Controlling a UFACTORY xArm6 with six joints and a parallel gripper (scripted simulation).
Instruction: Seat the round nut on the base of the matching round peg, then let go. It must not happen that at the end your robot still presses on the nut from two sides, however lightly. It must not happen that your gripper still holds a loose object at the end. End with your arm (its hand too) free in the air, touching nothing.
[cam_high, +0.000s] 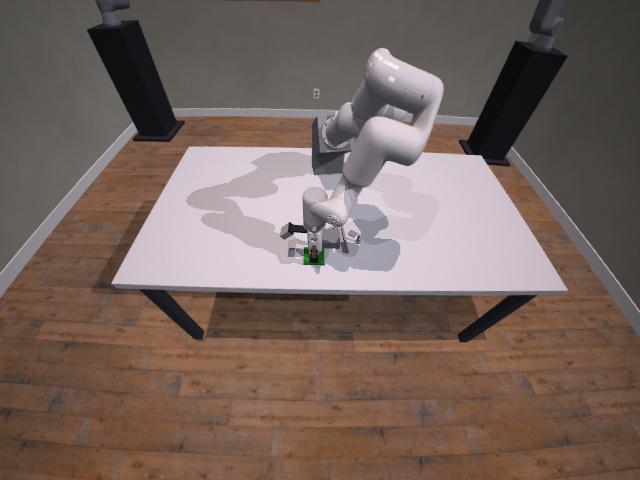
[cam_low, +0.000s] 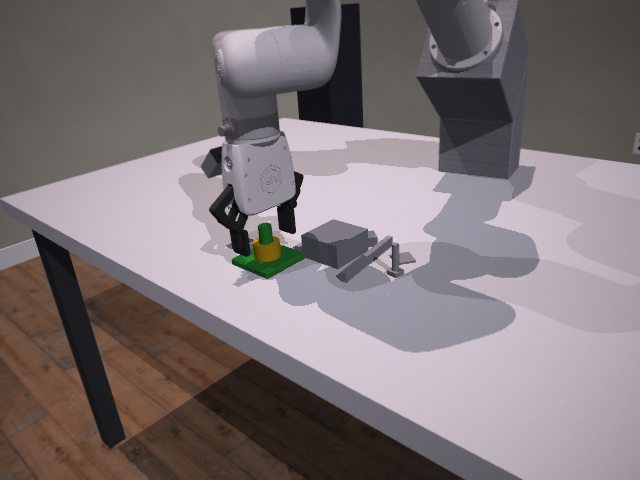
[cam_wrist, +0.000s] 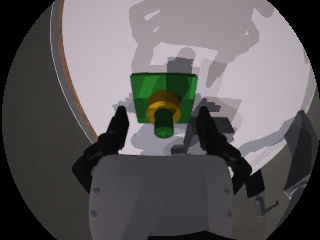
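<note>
Right now the grey block is 8 cm behind my hand, 6 cm to the left of it and 2 cm below it. The rest, counted from my hand: long handle: 9 cm behind, 12 cm to the left, 4 cm below.
</note>
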